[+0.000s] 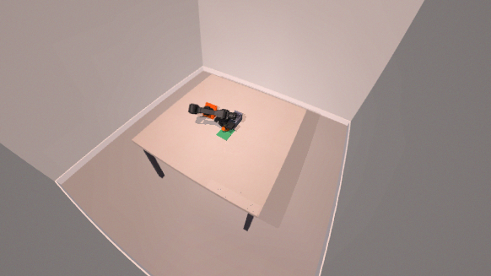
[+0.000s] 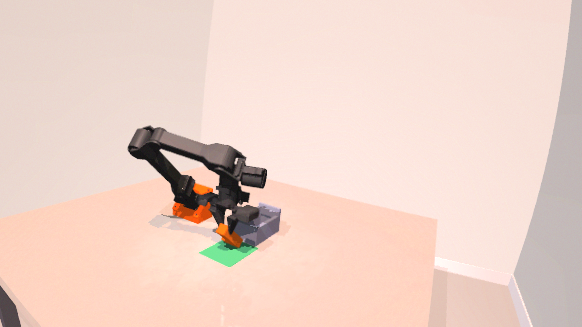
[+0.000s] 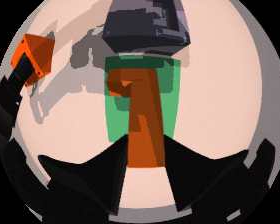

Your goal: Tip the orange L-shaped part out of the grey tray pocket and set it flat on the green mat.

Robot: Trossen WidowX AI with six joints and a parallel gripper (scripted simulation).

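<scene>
Now: gripper tip 30 mm to the right of the orange L-shaped part, 30 mm above it and 10 mm past it. Round my gripper tip: green mat 90 mm below, 20 mm to the left.
</scene>
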